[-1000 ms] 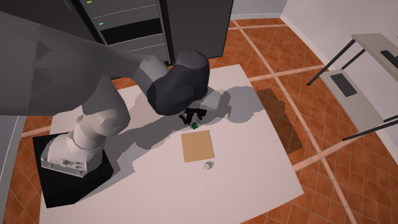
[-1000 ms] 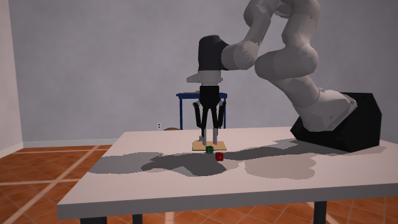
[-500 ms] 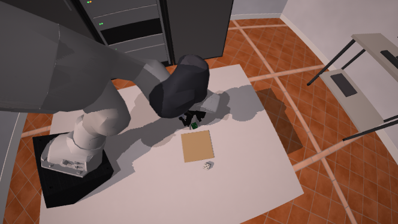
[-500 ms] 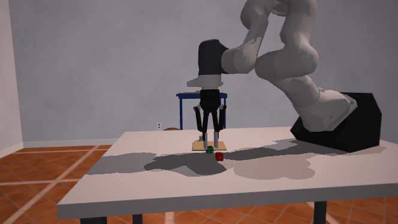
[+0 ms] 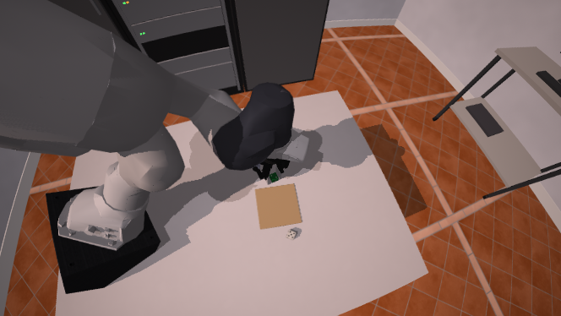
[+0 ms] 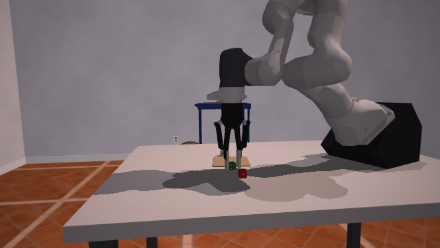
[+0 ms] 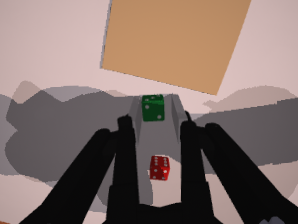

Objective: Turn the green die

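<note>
Now: the green die 2 cm below my hand. From my hand the other things lie so: white die (20 cm to the right, 5 cm ahead, 2 cm below); tan mat (10 cm to the right, 3 cm below, 1 cm ahead); red die (9 cm to the left, 4 cm behind, 2 cm below).
</note>
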